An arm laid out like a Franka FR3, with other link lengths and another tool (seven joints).
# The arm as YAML. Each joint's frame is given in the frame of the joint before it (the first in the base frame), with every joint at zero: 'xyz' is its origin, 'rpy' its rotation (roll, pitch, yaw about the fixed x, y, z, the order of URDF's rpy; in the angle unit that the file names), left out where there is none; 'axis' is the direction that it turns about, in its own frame. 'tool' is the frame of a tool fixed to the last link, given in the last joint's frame.
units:
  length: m
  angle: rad
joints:
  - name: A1
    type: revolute
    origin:
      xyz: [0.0, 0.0, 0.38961]
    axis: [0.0, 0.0, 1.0]
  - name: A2
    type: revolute
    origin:
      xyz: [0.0, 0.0, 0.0]
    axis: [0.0, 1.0, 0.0]
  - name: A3
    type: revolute
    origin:
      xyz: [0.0, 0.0, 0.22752]
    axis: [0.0, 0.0, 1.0]
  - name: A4
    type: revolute
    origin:
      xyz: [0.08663, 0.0, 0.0]
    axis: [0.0, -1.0, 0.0]
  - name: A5
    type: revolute
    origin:
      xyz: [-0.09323, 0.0, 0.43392]
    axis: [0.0, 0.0, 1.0]
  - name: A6
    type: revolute
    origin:
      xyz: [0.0, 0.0, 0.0]
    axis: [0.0, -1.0, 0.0]
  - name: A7
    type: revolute
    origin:
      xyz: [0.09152, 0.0, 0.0]
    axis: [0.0, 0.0, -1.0]
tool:
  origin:
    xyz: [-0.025, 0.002, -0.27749]
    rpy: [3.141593, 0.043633, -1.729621]
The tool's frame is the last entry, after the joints.
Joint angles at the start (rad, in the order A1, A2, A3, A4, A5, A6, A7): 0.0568, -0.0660, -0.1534, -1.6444, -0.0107, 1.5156, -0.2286
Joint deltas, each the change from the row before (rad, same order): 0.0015, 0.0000, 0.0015, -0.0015, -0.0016, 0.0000, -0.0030; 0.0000, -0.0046, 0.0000, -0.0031, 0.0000, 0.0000, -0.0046; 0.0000, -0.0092, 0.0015, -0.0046, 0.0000, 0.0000, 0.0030; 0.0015, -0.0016, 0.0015, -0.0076, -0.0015, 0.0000, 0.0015; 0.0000, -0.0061, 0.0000, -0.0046, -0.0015, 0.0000, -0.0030; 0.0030, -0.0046, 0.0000, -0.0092, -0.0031, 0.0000, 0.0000; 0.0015, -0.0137, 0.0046, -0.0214, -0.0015, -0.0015, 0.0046; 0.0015, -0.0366, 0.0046, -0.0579, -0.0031, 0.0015, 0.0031; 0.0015, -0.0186, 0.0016, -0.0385, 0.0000, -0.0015, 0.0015; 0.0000, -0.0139, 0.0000, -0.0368, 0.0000, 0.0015, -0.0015; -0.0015, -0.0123, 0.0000, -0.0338, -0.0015, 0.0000, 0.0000
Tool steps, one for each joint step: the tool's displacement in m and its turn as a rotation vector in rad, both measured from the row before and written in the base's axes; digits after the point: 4 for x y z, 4 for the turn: -0.0001, 0.0012, -0.0007, -0.0014, 0.0016, 0.0060; -0.0008, -0.0001, 0.0010, 0.0009, -0.0015, 0.0046; -0.0012, 0.0010, 0.0028, 0.0007, -0.0046, -0.0014; -0.0014, 0.0014, -0.0028, -0.0009, 0.0061, 0.0016; -0.0012, -0.0004, 0.0011, -0.0005, -0.0014, 0.0031; -0.0019, 0.0010, -0.0019, -0.0020, 0.0048, 0.0032; -0.0048, 0.0035, -0.0030, 0.0005, 0.0092, 0.0018; -0.0122, 0.0037, -0.0082, 0.0027, 0.0199, 0.0041; -0.0089, 0.0026, -0.0086, 0.0037, 0.0213, 0.0024; -0.0079, 0.0009, -0.0101, 0.0036, 0.0213, 0.0023; -0.0080, -0.0003, -0.0095, 0.0017, 0.0215, -0.0005
